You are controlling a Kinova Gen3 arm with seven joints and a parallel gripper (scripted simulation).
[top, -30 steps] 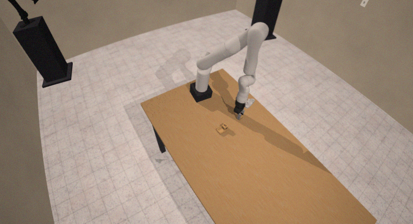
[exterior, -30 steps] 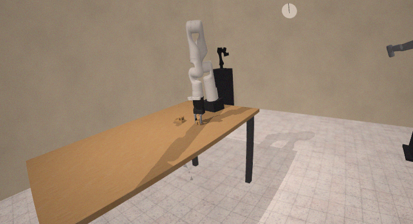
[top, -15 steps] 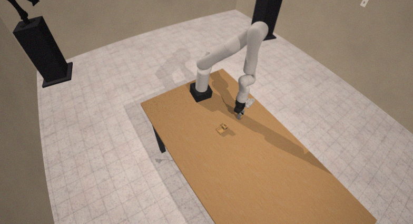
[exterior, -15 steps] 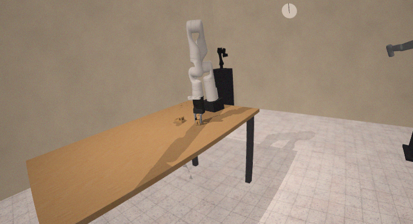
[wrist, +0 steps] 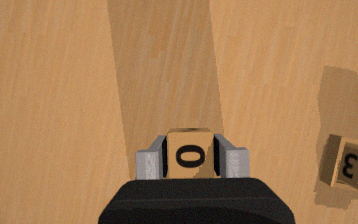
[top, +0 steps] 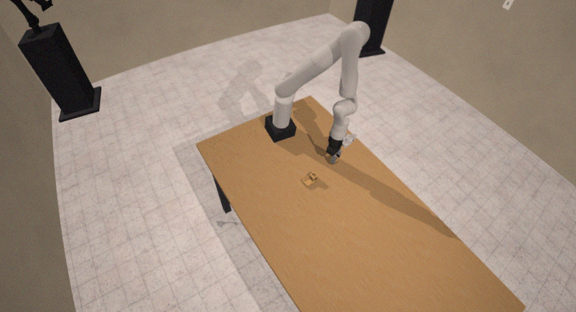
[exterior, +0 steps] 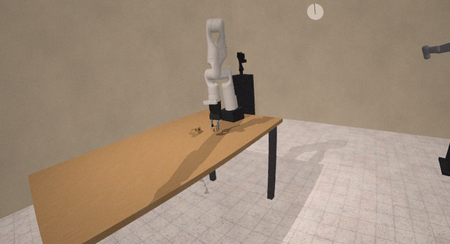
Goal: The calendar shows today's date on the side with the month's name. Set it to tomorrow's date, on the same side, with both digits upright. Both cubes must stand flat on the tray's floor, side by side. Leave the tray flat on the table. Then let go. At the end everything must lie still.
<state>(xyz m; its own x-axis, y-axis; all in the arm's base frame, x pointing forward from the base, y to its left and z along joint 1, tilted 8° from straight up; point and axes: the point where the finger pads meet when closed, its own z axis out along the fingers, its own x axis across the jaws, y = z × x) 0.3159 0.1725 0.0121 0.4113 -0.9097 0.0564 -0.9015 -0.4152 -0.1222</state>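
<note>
Right now the wooden tray is 160 mm to the right of my hand, 50 mm below it and 40 mm ahead of it. Also, from my hand: wooden date cube: 10 mm below.
</note>
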